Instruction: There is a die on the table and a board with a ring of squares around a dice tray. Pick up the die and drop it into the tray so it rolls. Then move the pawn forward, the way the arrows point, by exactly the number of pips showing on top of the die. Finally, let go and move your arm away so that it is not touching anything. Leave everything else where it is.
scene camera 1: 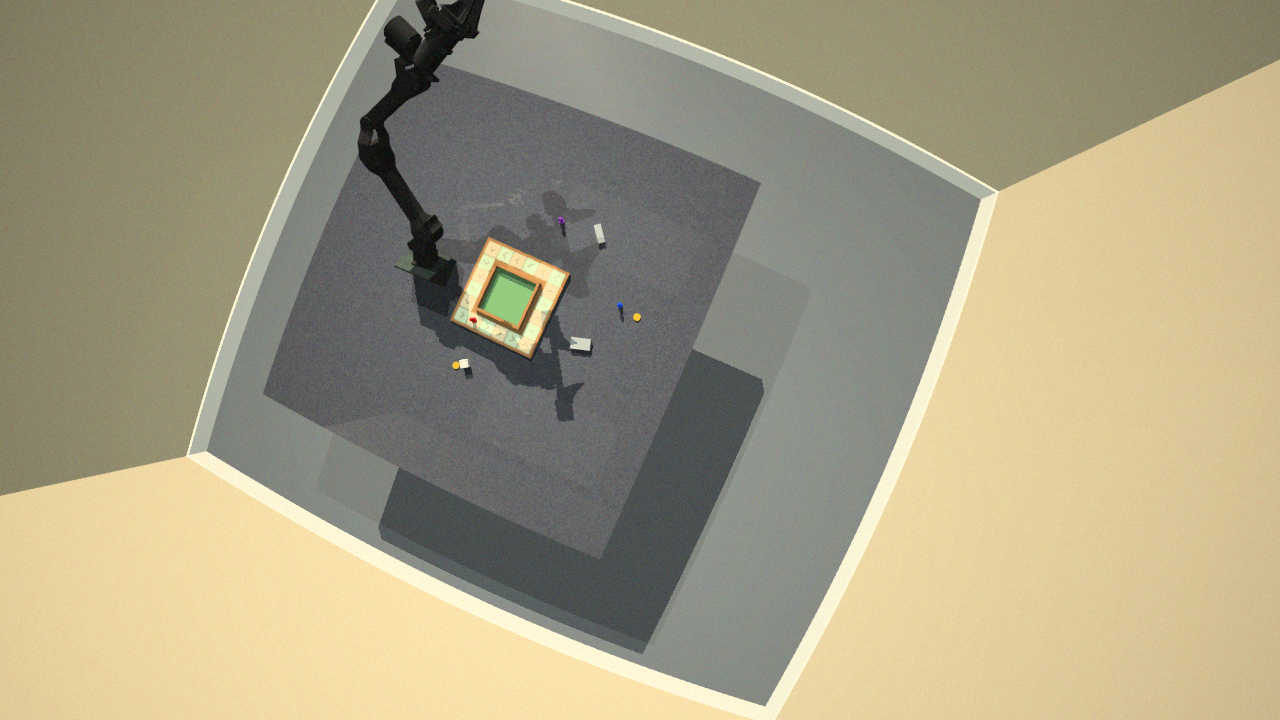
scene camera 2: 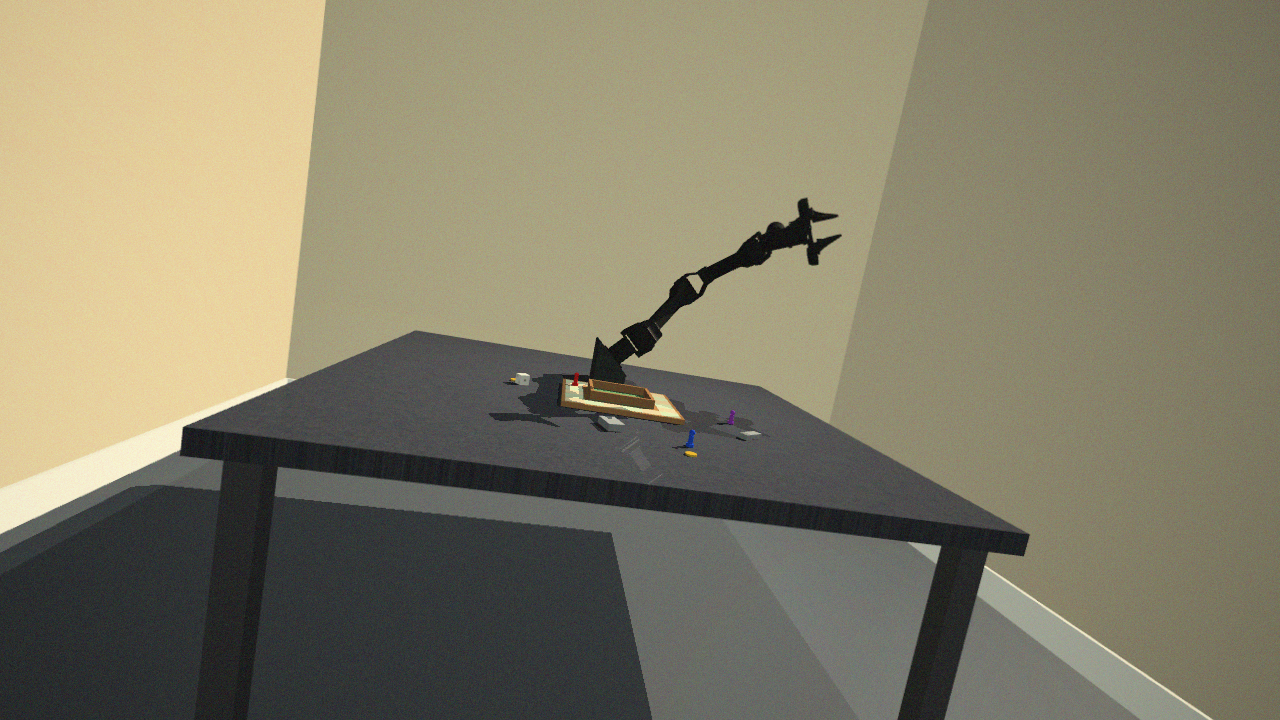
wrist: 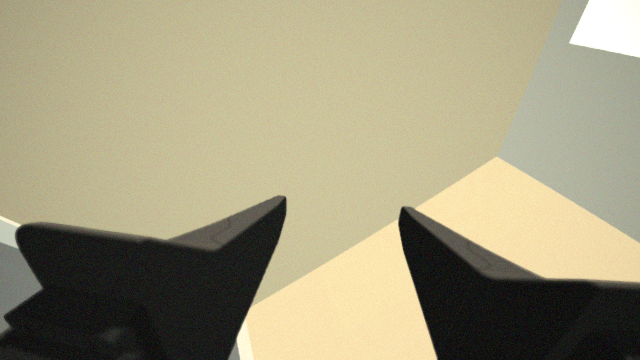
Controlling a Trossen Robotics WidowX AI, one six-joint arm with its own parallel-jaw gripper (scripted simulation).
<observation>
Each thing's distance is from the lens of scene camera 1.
green dice tray (scene camera 1: 508, 295): 1.43 m
</observation>
